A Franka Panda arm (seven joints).
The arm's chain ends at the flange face. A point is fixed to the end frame.
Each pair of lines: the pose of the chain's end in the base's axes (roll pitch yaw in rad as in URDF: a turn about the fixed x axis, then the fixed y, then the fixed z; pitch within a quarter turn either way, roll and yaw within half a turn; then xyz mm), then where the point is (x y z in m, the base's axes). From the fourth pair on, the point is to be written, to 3 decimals.
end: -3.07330, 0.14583, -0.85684, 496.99, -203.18, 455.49
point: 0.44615 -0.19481 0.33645
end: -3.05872, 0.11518, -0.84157, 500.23, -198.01, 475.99
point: 0.45302 -0.19191 0.35533
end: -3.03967, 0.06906, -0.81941, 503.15, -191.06, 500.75
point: 0.46134 -0.18846 0.37798
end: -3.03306, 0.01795, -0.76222, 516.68, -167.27, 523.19
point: 0.480 -0.171 0.399
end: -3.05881, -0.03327, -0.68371, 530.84, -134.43, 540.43
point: 0.497 -0.147 0.416
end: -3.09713, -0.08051, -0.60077, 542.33, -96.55, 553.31
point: 0.512 -0.119 0.429
